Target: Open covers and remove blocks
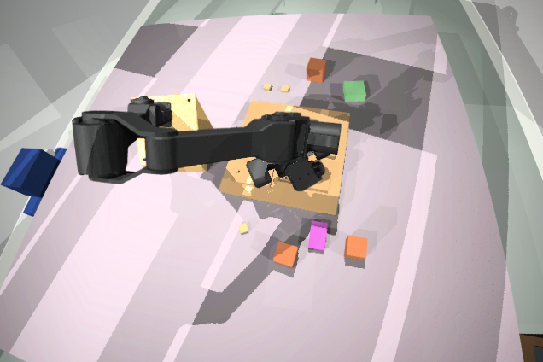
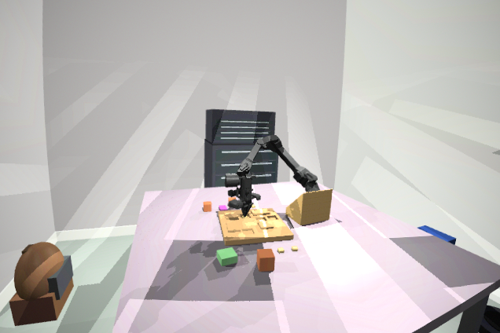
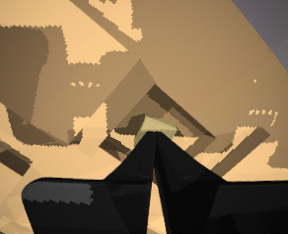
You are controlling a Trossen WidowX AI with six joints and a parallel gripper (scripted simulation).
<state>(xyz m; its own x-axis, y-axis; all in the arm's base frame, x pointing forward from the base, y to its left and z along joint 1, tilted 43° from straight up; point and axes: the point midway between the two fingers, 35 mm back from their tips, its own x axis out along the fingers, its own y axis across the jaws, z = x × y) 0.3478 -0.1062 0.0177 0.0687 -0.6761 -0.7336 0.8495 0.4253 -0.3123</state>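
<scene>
Now: the wooden puzzle board 10 mm behind my gripper tip and 60 mm to the left of it. Also, from my gripper tip: orange block (50 mm ahead, 370 mm to the left, 10 mm above); green block (160 mm ahead, 290 mm to the left, 10 mm below).
</scene>
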